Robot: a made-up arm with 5 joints.
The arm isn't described. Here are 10 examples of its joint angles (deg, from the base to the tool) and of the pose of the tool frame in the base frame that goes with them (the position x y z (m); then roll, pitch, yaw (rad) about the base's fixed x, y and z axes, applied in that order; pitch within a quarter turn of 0, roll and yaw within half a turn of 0).
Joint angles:
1: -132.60 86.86 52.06 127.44 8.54
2: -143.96 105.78 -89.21 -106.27 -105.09
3: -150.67 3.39 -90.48 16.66 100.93
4: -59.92 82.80 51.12 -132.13 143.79
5: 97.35 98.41 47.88 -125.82 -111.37
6: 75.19 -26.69 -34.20 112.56 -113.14
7: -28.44 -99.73 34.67 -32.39 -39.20
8: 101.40 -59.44 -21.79 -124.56 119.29
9: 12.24 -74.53 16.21 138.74 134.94
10: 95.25 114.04 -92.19 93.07 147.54
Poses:
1: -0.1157 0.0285 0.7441 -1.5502 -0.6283 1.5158
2: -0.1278 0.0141 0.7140 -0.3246 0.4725 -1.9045
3: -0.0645 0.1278 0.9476 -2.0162 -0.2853 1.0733
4: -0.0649 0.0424 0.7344 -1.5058 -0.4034 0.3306
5: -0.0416 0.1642 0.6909 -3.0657 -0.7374 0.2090
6: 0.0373 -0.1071 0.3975 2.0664 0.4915 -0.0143
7: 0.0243 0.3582 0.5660 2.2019 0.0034 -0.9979
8: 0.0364 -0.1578 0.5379 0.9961 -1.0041 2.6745
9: -0.0066 0.2139 0.3688 0.6229 0.7731 -0.1092
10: -0.0755 0.0359 0.6804 2.5416 -0.9808 2.4863
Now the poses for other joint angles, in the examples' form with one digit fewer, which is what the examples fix.
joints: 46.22 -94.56 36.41 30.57 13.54
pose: 0.064 0.063 0.420 -0.314 -0.855 0.779
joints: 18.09 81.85 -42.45 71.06 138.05
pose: -0.123 0.009 0.626 -0.492 0.143 -1.665
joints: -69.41 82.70 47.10 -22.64 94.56
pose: -0.116 0.051 0.652 2.236 -0.018 2.535
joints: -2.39 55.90 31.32 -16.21 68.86
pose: -0.091 0.010 0.562 1.815 1.218 1.855
